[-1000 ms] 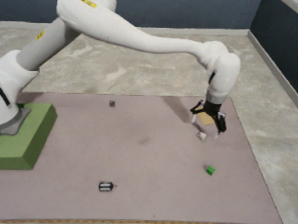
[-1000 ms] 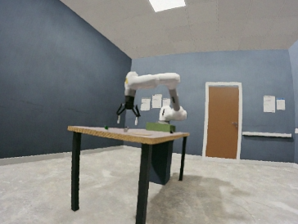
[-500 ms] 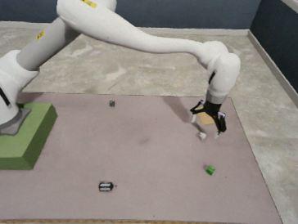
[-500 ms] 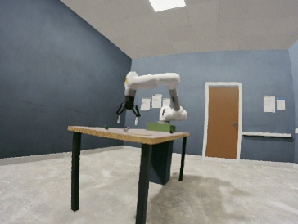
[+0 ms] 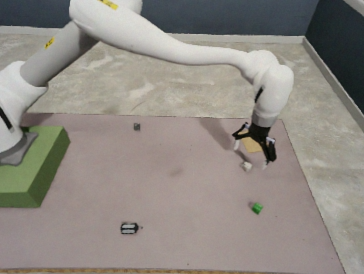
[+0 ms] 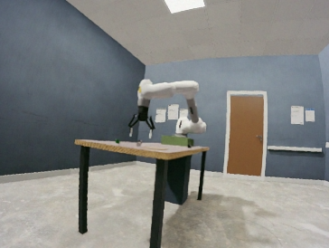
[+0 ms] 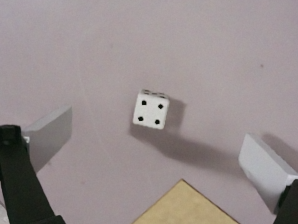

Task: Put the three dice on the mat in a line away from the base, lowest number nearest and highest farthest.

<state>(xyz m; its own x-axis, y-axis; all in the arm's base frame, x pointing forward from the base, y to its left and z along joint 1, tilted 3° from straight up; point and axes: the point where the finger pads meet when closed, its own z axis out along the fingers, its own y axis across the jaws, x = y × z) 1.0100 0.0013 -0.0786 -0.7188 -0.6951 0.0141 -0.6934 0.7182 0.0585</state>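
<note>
My hand is 6 cm above the white die and 1 cm to the left of it. Round my hand: mat (16 cm to the left, 8 cm ahead, 7 cm below); black die (53 cm behind, 24 cm to the left, 6 cm below); green die (21 cm to the right, 6 cm below).
</note>
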